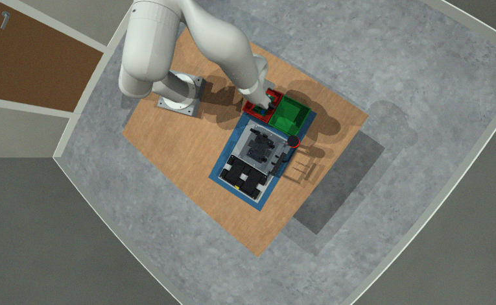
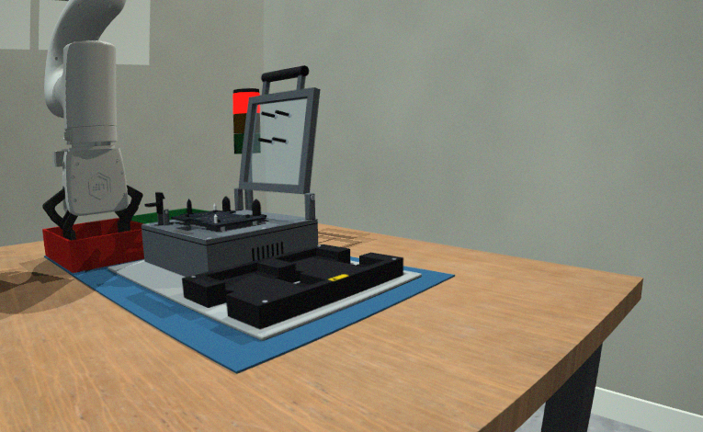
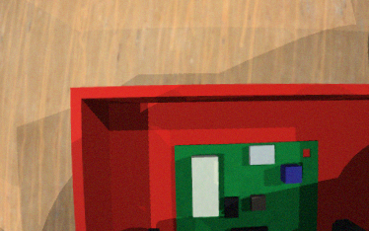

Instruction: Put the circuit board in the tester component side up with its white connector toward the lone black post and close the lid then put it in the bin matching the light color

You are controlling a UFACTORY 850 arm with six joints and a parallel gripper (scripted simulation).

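My gripper is now 1 cm above the red bin. From my hand the other things lie so: black hook 6 cm ahead, 14 cm to the right, 7 cm above; then green circuit board 1 cm below; then green bin 15 cm ahead, 2 cm to the left, 1 cm below.
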